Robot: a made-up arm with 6 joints.
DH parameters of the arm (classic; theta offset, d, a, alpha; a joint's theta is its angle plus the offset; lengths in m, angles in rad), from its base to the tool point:
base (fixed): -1.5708 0.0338 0 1.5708
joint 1: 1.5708 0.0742 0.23 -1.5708
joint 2: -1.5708 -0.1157 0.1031 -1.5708
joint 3: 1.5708 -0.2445 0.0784 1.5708
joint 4: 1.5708 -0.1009 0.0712 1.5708
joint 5: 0 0.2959 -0.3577 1.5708
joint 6: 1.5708 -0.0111 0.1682 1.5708
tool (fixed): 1.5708 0.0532 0 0
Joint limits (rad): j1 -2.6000..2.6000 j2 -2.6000..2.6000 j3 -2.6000..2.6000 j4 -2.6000..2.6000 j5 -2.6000..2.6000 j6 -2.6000..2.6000
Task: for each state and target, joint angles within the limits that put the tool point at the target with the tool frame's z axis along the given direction. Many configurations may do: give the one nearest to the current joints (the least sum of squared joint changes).
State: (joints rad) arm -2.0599 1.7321 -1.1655 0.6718 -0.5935 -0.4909
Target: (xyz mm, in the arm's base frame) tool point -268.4 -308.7 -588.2 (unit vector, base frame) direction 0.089 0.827 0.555
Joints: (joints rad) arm -2.5093 1.2759 -1.4293 0.6862 -0.8572 -0.9070
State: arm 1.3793 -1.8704 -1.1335 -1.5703 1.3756 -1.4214
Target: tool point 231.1 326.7 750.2 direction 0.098 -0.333 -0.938
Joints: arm 0.9489 -2.4130 -1.4495 -2.4051 1.6302 -0.8764
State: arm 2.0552 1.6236 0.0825 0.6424 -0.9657 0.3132
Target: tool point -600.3 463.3 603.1 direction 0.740 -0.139 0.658
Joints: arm 1.8670 1.2788 0.1368 0.0494 -0.6463 0.7537
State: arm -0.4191 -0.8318 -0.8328 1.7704 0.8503 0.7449
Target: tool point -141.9 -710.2 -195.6 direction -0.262 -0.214 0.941
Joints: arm -0.9766 -0.5683 -0.8725 1.8628 0.9146 1.0361
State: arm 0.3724 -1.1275 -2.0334 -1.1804 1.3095 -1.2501
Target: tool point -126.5 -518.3 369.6 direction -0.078 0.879 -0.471
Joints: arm 1.2442 -0.5556 -1.3276 -0.8821 1.5095 -0.8801
